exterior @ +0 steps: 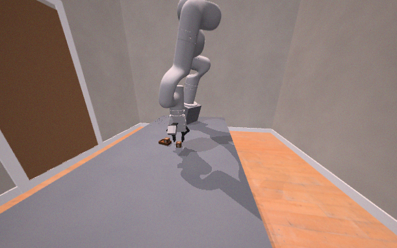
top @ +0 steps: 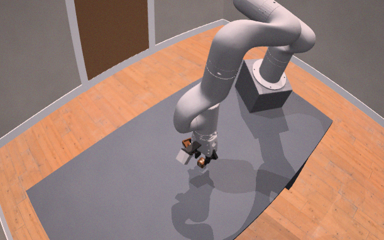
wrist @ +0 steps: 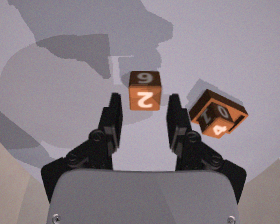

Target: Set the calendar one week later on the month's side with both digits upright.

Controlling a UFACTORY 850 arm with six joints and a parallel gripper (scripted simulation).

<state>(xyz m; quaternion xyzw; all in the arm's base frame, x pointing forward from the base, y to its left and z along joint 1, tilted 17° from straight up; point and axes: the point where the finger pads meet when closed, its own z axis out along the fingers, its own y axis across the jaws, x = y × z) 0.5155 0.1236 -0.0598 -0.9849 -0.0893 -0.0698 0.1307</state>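
My hand is 40 mm above the number cube. The rest, counted from my hand: brown wooden calendar tray: 20 mm behind, 110 mm to the right, 50 mm below.
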